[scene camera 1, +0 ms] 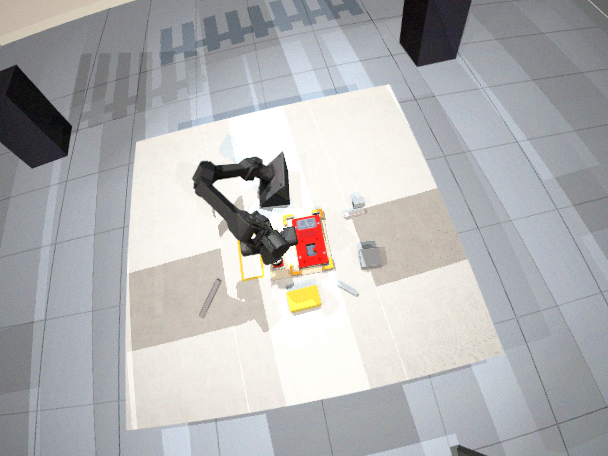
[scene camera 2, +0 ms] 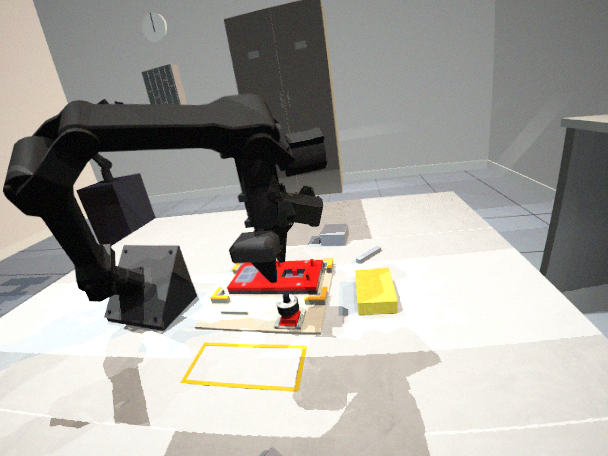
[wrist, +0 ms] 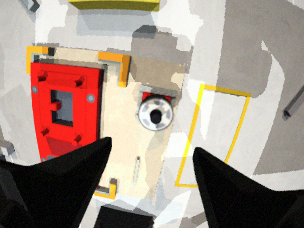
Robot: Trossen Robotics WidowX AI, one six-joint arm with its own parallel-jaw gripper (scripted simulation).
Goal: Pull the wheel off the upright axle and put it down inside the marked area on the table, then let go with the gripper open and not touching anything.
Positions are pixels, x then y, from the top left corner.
Labels:
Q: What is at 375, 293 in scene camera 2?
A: A yellow block.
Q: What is the gripper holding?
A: Nothing.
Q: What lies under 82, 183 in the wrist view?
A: The gripper.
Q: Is the gripper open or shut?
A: Open.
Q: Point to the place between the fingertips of the gripper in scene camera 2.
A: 278, 272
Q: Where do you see a red plate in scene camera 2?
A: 293, 277

